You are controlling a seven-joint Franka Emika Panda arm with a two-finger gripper.
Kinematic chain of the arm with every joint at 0, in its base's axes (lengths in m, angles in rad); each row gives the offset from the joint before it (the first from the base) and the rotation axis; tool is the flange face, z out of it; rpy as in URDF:
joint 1: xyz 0 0 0.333 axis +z
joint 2: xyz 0 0 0 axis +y
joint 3: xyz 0 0 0.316 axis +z
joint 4: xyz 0.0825 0 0 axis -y
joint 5: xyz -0.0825 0 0.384 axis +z
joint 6: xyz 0 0 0 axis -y
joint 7: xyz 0.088 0 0 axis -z
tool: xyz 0 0 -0.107 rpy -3.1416 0 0
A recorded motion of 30 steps. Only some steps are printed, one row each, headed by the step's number.
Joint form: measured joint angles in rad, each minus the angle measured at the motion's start. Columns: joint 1, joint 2, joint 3, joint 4, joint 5, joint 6, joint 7.
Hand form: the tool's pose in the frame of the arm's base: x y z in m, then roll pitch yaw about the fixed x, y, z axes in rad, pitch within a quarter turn. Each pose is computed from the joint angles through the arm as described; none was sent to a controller.
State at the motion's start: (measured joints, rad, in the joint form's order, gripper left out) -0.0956 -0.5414 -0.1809 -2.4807 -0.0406 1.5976 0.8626
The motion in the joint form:
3: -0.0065 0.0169 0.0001 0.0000 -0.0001 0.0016 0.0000
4: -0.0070 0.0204 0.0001 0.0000 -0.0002 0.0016 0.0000
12: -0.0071 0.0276 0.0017 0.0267 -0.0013 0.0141 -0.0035
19: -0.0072 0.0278 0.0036 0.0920 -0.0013 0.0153 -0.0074
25: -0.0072 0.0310 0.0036 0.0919 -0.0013 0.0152 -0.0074
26: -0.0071 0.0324 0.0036 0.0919 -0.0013 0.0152 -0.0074
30: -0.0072 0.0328 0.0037 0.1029 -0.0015 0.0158 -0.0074
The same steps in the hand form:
3: 0.3307 -0.1026 0.4457 2.8948 0.2740 -1.1306
4: 0.3310 -0.1028 0.4445 2.8917 0.2757 -1.1319
12: 0.3384 -0.1052 0.4542 2.9162 0.2537 -1.1235
19: 0.3495 -0.1101 0.4829 2.9680 0.2105 -1.1120
25: 0.3499 -0.1101 0.4817 2.9650 0.2123 -1.1126
26: 0.3501 -0.1101 0.4812 2.9638 0.2131 -1.1128
30: 0.3519 -0.1110 0.4860 2.9722 0.2055 -1.1120

